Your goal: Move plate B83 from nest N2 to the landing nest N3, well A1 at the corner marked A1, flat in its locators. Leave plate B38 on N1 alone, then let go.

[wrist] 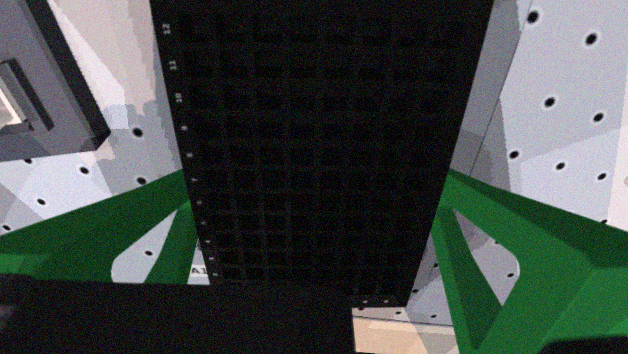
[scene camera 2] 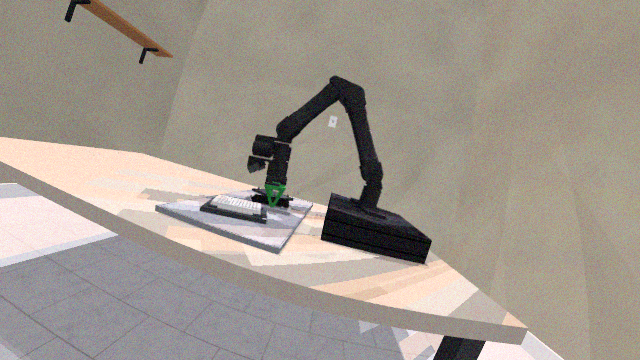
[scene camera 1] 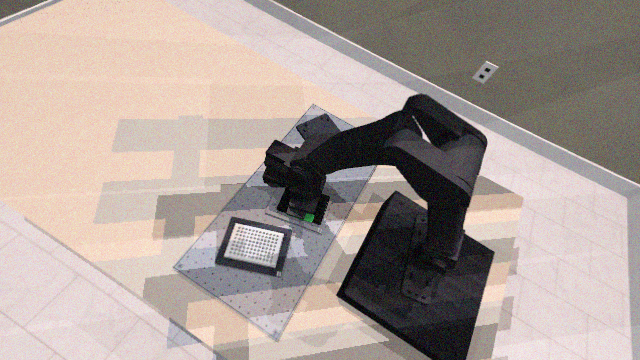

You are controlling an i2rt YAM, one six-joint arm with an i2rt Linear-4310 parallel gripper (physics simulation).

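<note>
My gripper (scene camera 1: 303, 204) (scene camera 2: 273, 199) (wrist: 314, 177), with green fingers, is shut on a black plate, B83 (scene camera 1: 324, 205) (wrist: 320, 150), across its width. Column numbers run down the plate's left side in the wrist view. The plate is low over a thin pale nest (scene camera 1: 284, 216); whether it touches the nest is hidden. An "A1" label (wrist: 198, 270) shows by the plate's lower left corner. The white plate B38 (scene camera 1: 255, 245) (scene camera 2: 237, 204) sits flat in a dark-framed nest (scene camera 1: 284, 250) (wrist: 75, 117) nearby. The nest numbers are not readable.
Both nests stand on a grey perforated board (scene camera 1: 240, 300) (scene camera 2: 270, 242). A dark rectangular piece (scene camera 1: 317, 125) lies at the board's far end, partly behind the arm. The arm's black base block (scene camera 1: 380, 250) (scene camera 2: 375, 230) stands beside the board. A wall shelf (scene camera 2: 125, 30) is high up.
</note>
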